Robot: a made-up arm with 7 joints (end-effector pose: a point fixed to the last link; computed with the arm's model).
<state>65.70 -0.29 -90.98 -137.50 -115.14 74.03 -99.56</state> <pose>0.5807 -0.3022 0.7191 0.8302 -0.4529 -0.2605 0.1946</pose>
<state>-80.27 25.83 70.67 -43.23 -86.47 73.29 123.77</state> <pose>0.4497 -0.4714 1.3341 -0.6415 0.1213 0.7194 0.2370</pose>
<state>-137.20 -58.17 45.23 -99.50 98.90 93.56 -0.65</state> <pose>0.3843 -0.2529 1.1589 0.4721 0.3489 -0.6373 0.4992</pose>
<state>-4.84 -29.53 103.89 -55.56 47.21 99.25 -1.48</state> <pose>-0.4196 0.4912 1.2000 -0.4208 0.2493 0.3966 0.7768</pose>
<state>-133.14 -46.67 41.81 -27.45 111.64 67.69 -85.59</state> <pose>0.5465 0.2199 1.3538 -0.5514 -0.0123 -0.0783 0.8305</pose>
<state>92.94 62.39 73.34 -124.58 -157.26 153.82 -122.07</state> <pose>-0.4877 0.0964 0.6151 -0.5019 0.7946 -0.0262 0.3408</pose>
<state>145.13 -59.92 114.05 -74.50 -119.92 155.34 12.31</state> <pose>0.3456 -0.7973 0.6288 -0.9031 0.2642 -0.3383 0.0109</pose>
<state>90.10 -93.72 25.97 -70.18 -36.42 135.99 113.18</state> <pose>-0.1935 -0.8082 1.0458 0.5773 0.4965 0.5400 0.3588</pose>
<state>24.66 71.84 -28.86 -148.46 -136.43 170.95 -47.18</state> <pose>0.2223 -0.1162 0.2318 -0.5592 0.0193 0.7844 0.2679</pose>
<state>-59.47 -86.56 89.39 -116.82 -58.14 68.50 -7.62</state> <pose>0.3763 0.5086 0.6470 0.5582 0.1921 0.7911 0.1603</pose>
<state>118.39 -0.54 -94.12 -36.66 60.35 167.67 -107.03</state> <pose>0.4641 0.0293 1.4424 0.1448 -0.5028 -0.2642 0.8102</pose>
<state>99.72 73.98 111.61 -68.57 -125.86 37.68 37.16</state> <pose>-0.5301 0.5202 0.9636 -0.4924 -0.0823 -0.0117 0.8664</pose>
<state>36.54 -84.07 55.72 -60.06 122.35 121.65 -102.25</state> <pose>-0.7640 -0.0586 0.9743 0.1440 -0.4966 0.7871 0.3363</pose>
